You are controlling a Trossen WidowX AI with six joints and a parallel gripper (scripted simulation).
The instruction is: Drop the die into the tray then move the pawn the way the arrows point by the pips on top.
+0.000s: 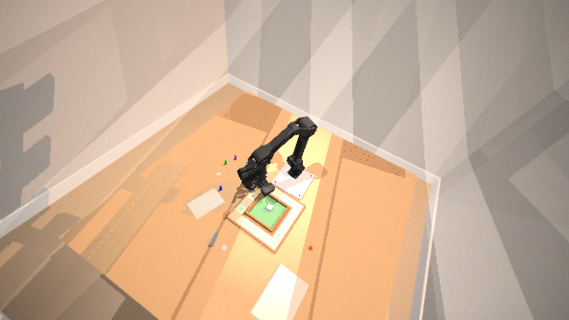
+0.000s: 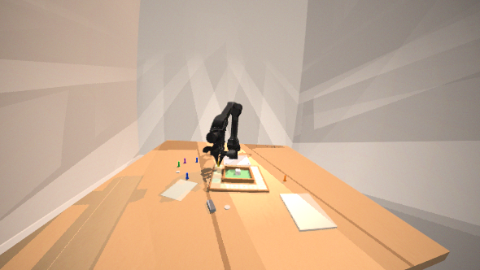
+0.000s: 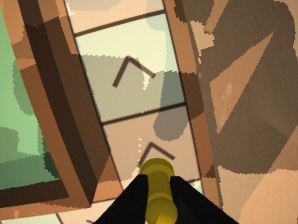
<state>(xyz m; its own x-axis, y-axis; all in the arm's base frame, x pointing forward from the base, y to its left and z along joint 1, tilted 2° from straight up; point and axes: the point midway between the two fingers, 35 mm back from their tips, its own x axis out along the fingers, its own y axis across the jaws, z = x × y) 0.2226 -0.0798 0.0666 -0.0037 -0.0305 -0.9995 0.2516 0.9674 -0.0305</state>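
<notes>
My gripper tip is now 5 cm short of the white die, 12 cm to the right of it and 1 cm above it. Round my gripper tip: green dice tray 6 cm ahead, 12 cm to the left, 3 cm below; then yellow pawn 1 cm above; then purple pawn 7 cm behind, 23 cm to the right, 2 cm below.
</notes>
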